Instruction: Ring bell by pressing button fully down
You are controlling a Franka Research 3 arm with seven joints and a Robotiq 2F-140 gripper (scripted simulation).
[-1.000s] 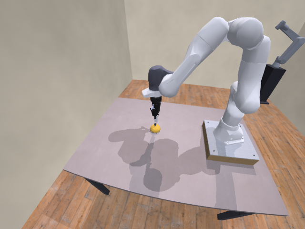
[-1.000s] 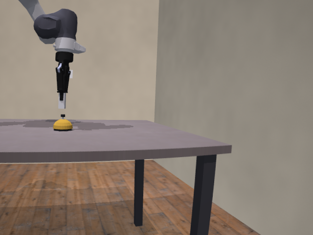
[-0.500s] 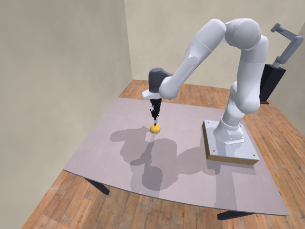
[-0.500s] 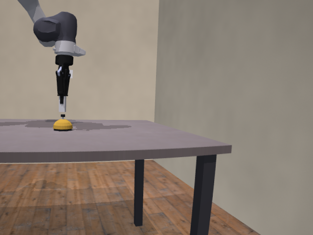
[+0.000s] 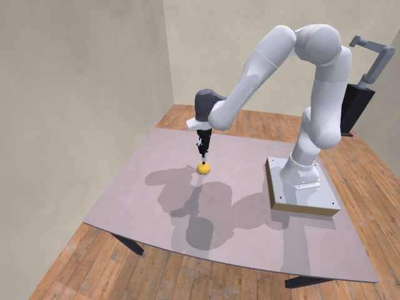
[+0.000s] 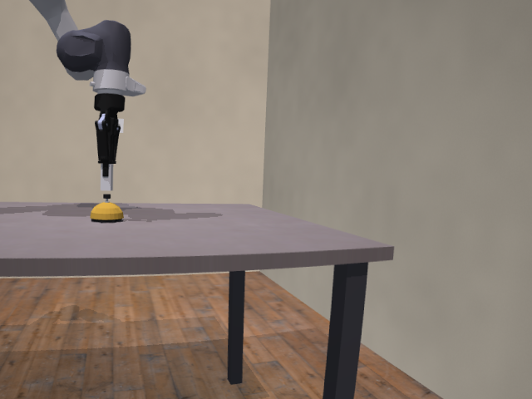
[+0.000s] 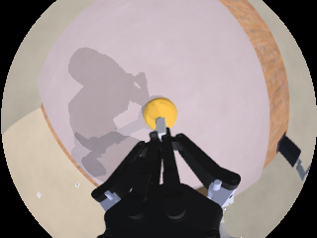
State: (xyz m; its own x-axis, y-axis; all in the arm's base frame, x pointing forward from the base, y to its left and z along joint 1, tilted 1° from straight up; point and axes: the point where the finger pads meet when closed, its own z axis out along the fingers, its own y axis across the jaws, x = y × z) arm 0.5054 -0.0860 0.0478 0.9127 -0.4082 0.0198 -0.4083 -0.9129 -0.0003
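Right now the black button is 1 cm to the left of my hand and 5 cm below it. From my hand the other things lie so: yellow dome bell (1 cm to the left, 7 cm below).
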